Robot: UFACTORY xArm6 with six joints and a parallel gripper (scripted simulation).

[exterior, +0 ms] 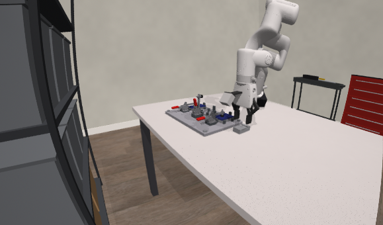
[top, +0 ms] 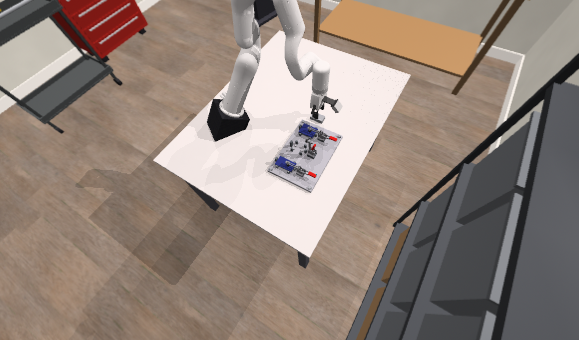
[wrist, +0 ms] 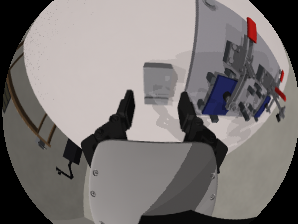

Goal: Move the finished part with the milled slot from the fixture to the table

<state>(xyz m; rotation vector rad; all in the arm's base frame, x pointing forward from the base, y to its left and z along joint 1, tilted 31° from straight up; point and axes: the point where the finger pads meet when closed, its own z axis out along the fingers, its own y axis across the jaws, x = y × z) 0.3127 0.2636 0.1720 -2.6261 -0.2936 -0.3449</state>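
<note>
My gripper is now 1 cm past the grey finished part and 5 cm above it. The rest, counted from my hand: blue blank (3 cm ahead, 11 cm to the right, 3 cm below); grey fixture plate (11 cm ahead, 20 cm to the right, 5 cm below).
</note>
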